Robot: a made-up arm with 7 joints.
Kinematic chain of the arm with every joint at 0, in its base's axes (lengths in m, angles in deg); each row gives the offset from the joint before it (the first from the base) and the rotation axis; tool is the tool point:
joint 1: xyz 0 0 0 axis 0 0.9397 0.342
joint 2: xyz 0 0 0 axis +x
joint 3: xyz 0 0 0 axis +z
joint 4: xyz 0.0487 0 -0.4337 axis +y
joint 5: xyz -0.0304 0 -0.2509 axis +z
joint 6: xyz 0 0 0 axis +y
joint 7: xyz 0 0 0 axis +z
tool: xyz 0 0 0
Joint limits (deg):
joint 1: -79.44..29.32
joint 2: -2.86..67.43
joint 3: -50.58..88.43
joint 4: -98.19..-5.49
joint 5: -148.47..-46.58
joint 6: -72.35..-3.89
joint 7: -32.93..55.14
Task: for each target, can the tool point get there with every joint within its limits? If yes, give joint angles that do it. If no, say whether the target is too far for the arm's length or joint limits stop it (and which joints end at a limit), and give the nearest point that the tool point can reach.
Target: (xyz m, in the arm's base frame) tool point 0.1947 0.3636 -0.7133
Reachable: no: too far | nearest point 0.1628 0.3041 -0.5966 | short by 0.135 m
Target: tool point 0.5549 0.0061 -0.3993
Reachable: yes | joints -45.15 14.55 -28.66 -28.35 -85.61 -25.06 24.27
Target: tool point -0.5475 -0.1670 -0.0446
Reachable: no: joint limits stop it (at a limit: joint 1, joint 2, joint 3, joint 4) | nearest point -0.2433 0.2585 -0.3848 | short by 0.624 m
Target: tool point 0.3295 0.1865 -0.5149
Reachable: yes | joints -9.02 26.12 -14.97 -58.97 -115.35 -60.38 31.14
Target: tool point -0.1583 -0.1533 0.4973
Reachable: no: joint limits stop it (at a limit: joint 1, joint 2, joint 4) | nearest point 0.2511 0.2897 0.3564 | short by 0.619 m
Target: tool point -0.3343 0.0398 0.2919
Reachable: no: joint limits stop it (at a limit: joint 1, joint 2, joint 3, joint 4) | nearest point -0.0260 0.5093 0.1182 | short by 0.588 m
